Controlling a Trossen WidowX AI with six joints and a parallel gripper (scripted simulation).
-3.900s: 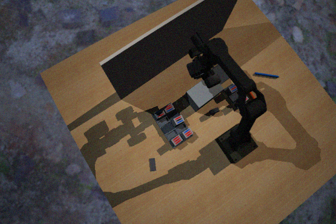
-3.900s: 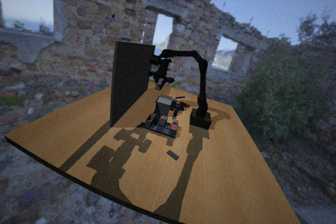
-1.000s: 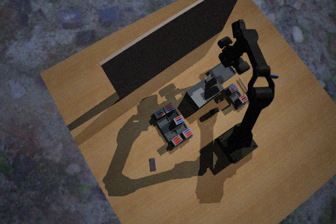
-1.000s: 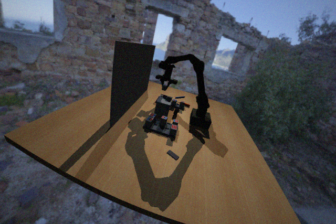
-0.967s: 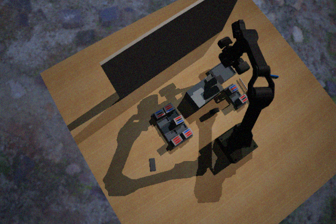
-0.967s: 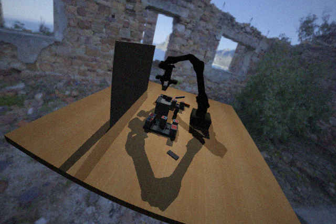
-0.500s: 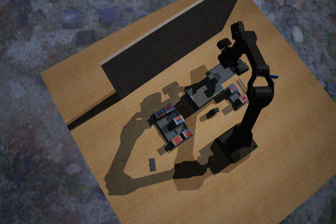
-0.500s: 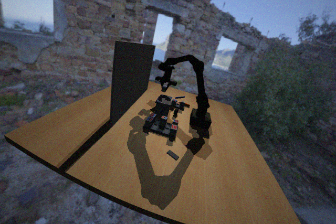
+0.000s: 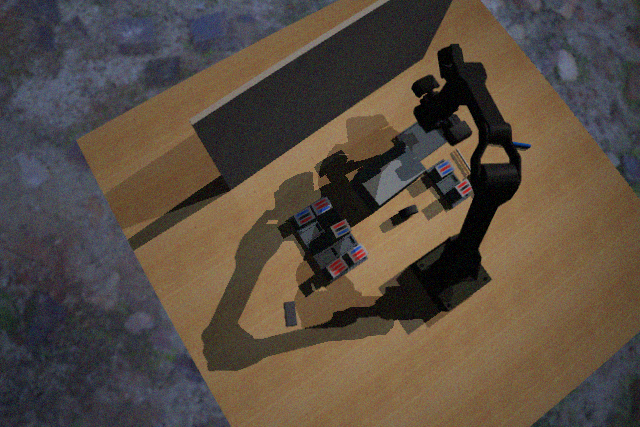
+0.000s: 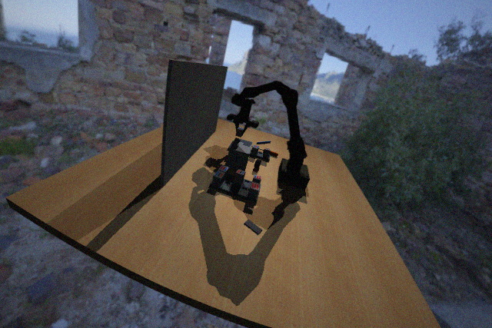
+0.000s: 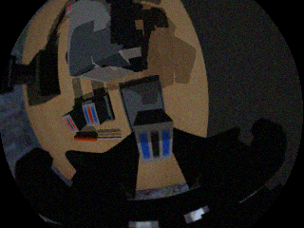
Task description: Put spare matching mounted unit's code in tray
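The tray is 1 cm behind my gripper tip and 9 cm below it. Round my gripper tip: grey mounted unit 7 cm behind, 18 cm to the left, 4 cm below; then tall panel 16 cm ahead, 21 cm to the left, 13 cm above; then blue pen 14 cm behind, 22 cm to the right, 9 cm below.
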